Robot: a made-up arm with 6 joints. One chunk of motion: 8 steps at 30 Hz.
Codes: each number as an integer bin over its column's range. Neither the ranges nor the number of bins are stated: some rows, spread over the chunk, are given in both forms.
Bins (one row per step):
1: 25 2 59 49 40 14
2: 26 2 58 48 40 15
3: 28 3 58 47 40 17
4: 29 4 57 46 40 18
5: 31 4 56 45 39 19
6: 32 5 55 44 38 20
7: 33 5 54 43 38 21
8: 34 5 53 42 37 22
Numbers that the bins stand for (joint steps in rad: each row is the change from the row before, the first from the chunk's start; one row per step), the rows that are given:
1: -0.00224 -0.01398 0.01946 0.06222 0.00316 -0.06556
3: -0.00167 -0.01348 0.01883 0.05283 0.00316 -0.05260
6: -0.00090 -0.01246 0.01692 0.03873 0.00265 -0.03965
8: -0.00052 -0.01246 0.01565 0.02933 0.00240 -0.03102
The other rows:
2: -0.00205 -0.01398 0.01883 0.05752 0.00316 -0.06124
4: -0.00148 -0.01297 0.01819 0.04813 0.00316 -0.04829
5: -0.00110 -0.01297 0.01756 0.04343 0.00290 -0.04397
7: -0.00071 -0.01246 0.01629 0.03403 0.00265 -0.03533

